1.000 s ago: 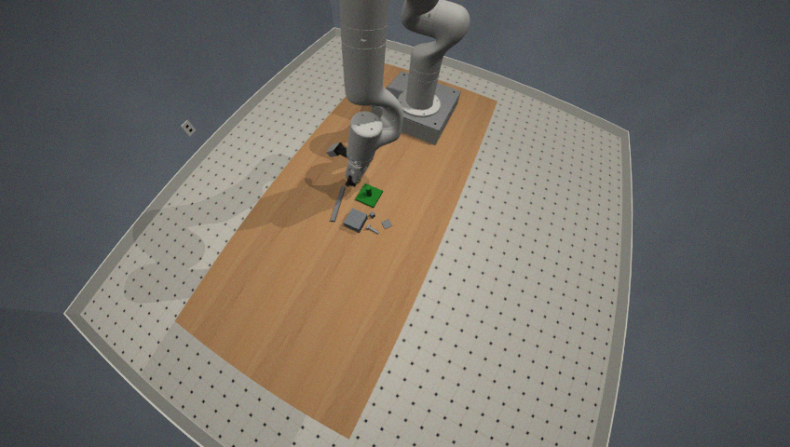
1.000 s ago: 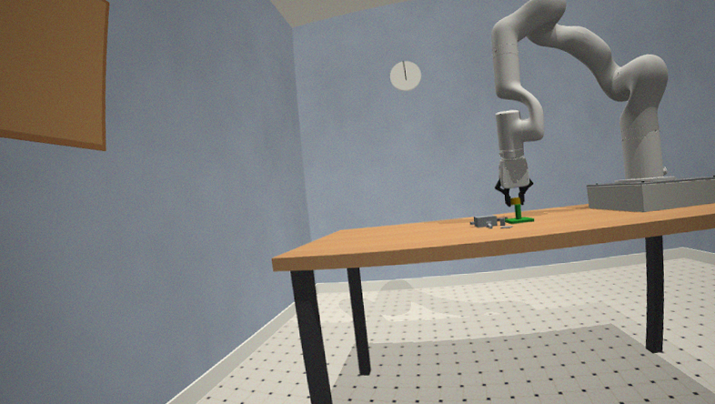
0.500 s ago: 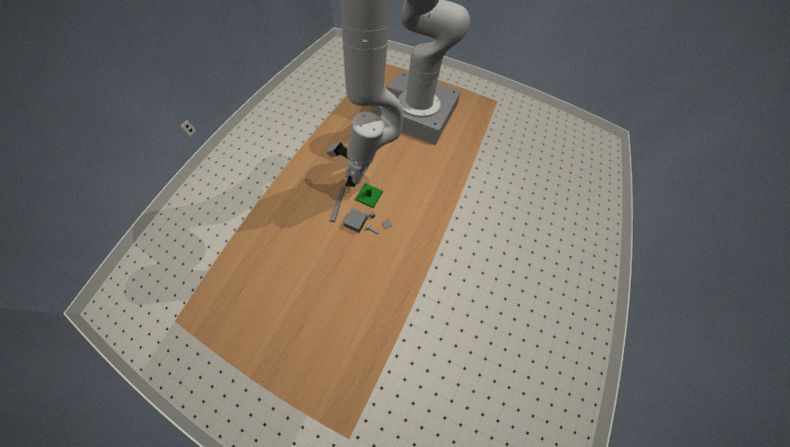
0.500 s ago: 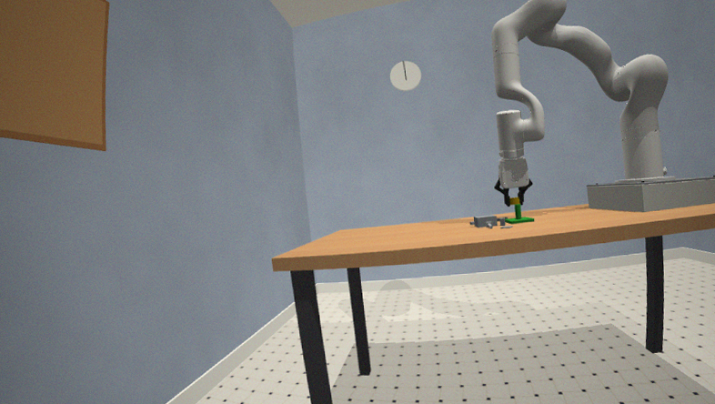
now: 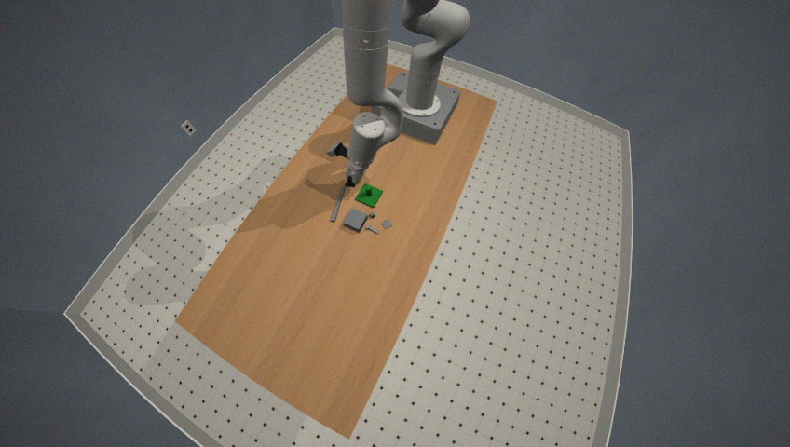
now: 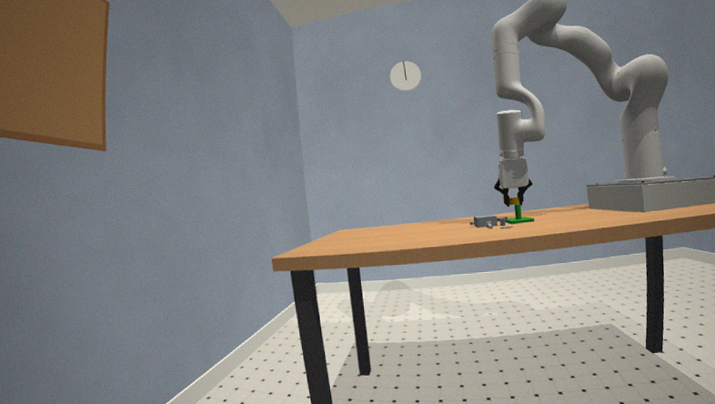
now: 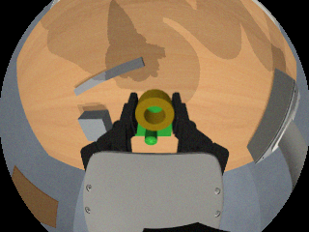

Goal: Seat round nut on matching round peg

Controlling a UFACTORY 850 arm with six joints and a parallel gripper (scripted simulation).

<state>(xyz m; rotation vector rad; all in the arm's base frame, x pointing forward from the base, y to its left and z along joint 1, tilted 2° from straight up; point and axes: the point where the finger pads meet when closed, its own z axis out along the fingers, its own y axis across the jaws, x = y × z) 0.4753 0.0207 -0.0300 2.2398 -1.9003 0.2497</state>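
Now: the long grey bar 9 cm ahead of my hand, 7 cm below it and 1 cm to the right of it. From my hand the other things lie so: grey block 11 cm ahead, 9 cm to the left, 6 cm below; then small grey bolt 15 cm to the left, 10 cm ahead, 7 cm below; then small grey plate 18 cm to the left, 7 cm below, 5 cm ahead.
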